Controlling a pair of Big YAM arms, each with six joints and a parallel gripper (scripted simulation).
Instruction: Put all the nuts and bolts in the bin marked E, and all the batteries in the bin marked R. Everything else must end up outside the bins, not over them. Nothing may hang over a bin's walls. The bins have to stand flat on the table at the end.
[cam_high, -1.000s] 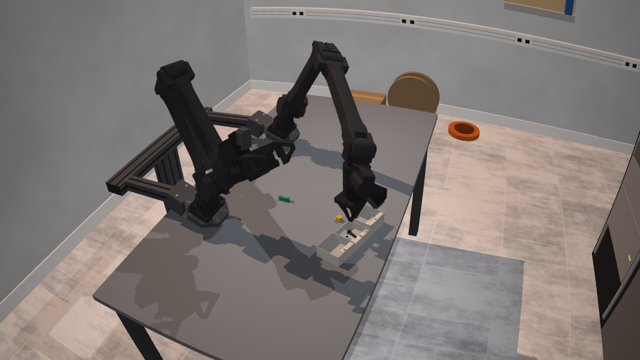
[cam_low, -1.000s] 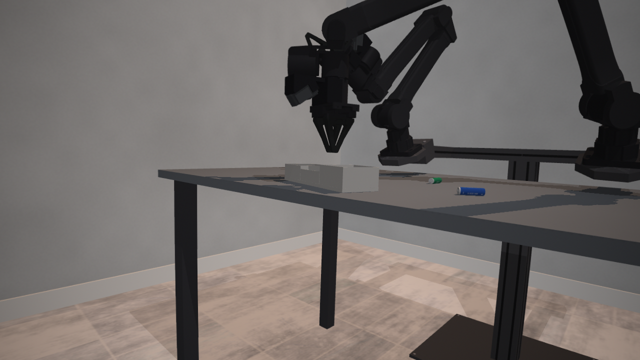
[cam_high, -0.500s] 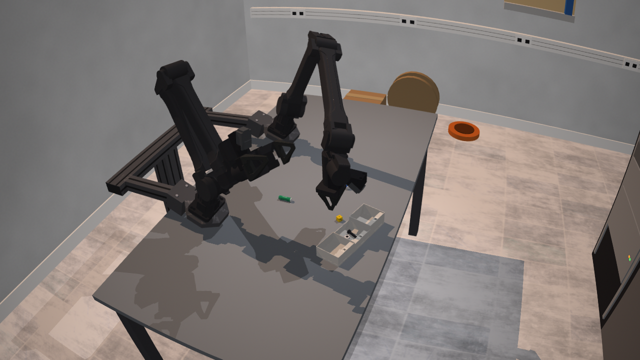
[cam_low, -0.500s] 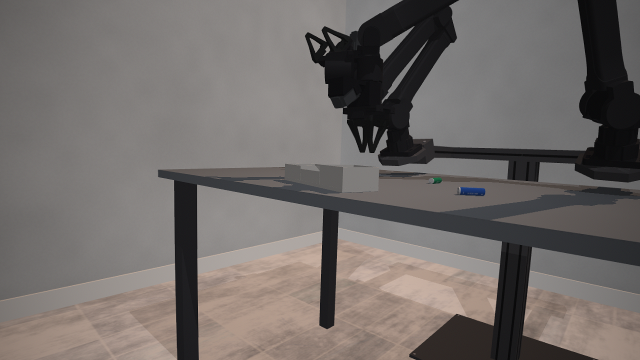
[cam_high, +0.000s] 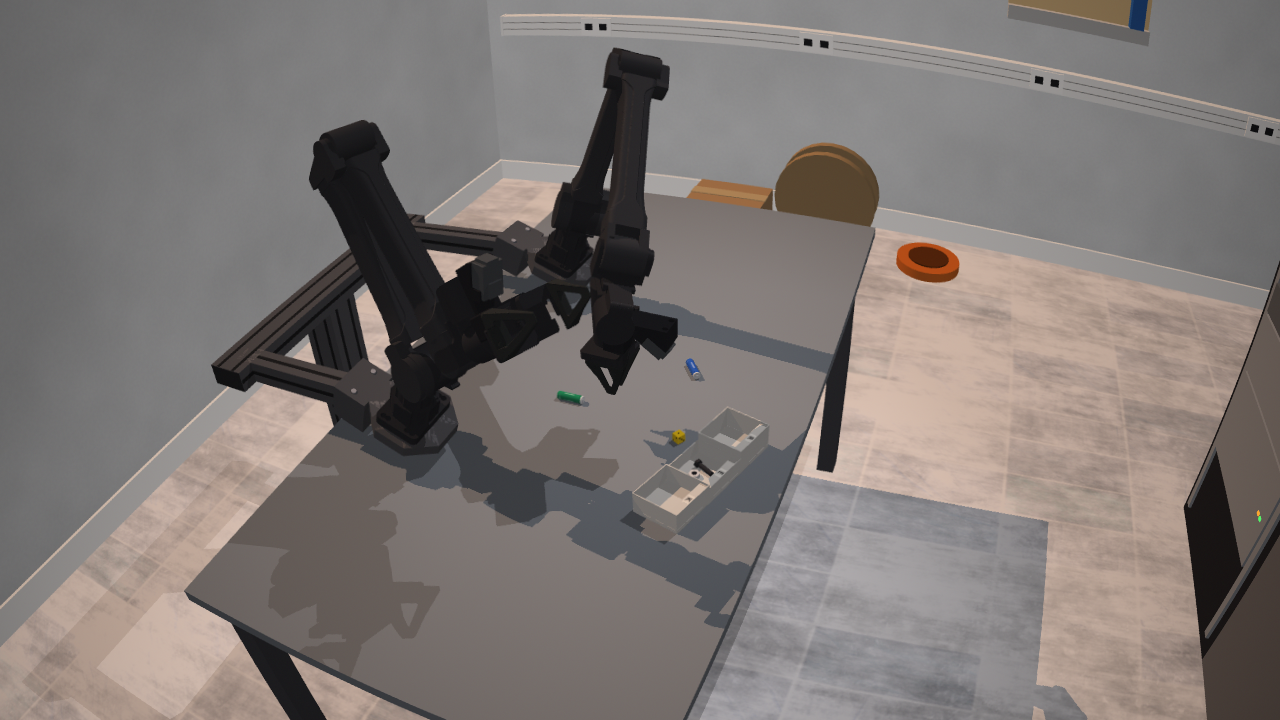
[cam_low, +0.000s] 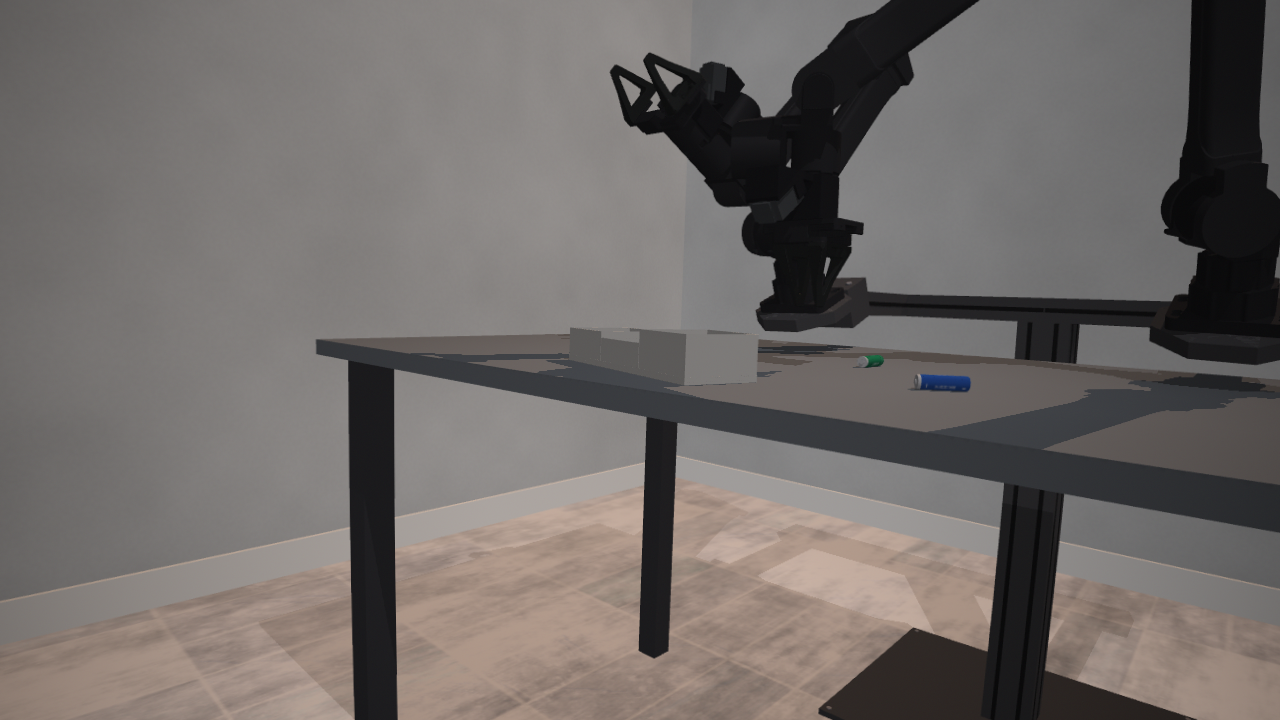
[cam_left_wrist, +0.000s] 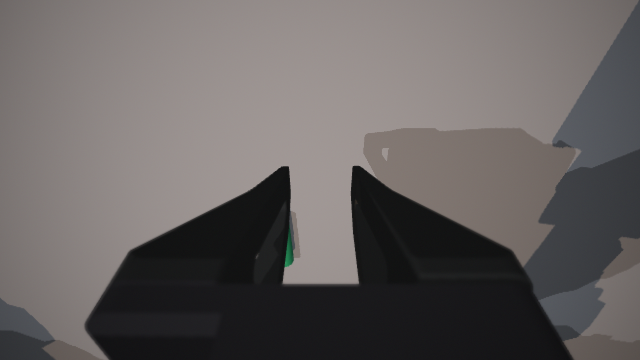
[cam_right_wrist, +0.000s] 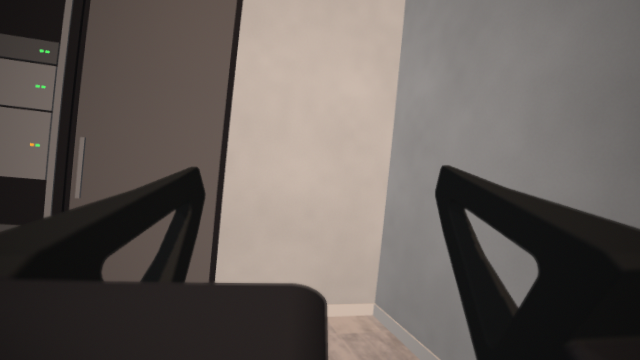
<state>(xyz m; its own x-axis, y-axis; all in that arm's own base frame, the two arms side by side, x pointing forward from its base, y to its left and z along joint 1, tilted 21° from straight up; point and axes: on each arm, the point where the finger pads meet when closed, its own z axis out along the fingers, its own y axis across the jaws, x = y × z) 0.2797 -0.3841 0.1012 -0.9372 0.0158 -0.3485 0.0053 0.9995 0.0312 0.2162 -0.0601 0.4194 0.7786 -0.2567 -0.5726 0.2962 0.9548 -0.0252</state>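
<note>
My left gripper is now 10 cm past the green battery, 8 cm above it and 3 cm to the right of it. Round my left hand: hex nut: 17 cm ahead, 9 cm to the right, 7 cm below; yellow die: 11 cm ahead, 7 cm below, 1 cm to the right; black bolt: 18 cm ahead, 7 cm to the right, 7 cm below.
</note>
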